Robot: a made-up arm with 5 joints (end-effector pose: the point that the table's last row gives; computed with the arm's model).
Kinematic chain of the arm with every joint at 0, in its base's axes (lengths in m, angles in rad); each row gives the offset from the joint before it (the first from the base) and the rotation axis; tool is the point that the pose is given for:
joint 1: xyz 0 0 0.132 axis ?
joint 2: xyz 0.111 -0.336 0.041 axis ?
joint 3: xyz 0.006 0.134 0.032 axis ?
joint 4: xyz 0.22 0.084 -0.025 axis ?
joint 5: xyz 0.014 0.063 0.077 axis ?
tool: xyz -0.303 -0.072 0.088
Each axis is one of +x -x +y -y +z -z.
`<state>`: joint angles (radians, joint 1 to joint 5).
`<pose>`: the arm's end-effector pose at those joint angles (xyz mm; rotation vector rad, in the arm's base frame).
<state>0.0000 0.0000 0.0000 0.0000 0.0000</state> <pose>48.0 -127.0 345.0 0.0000 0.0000 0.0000</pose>
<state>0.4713 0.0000 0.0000 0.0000 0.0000</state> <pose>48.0 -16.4 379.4 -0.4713 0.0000 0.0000</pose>
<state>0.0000 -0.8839 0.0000 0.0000 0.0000</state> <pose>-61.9 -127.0 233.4 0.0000 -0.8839 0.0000</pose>
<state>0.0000 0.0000 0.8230 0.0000 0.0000</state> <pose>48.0 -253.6 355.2 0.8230 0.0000 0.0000</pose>
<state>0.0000 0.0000 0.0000 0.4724 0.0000</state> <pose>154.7 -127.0 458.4 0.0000 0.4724 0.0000</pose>
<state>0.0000 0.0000 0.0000 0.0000 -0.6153</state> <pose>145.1 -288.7 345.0 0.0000 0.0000 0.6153</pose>
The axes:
joint 1: -x
joint 2: +y
joint 3: +x
joint 4: +y
joint 5: -z

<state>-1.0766 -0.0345 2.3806 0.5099 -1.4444</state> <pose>463.7 13.7 -46.2 -1.8207 1.7928 -0.2577</pose>
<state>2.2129 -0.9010 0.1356 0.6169 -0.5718</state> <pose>15.7 438.8 190.2 -2.0811 0.5555 0.6960</pose>
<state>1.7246 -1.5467 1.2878 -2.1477 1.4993</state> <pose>-293.4 164.9 8.9 1.9720 -0.2336 0.3410</pose>
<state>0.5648 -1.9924 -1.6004 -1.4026 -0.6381</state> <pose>-19.5 -311.9 350.5 2.2465 1.3173 0.2543</pose>
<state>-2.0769 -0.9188 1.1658 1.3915 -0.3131</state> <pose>225.7 -123.9 -439.6 2.1528 -1.3123 1.3009</pose>
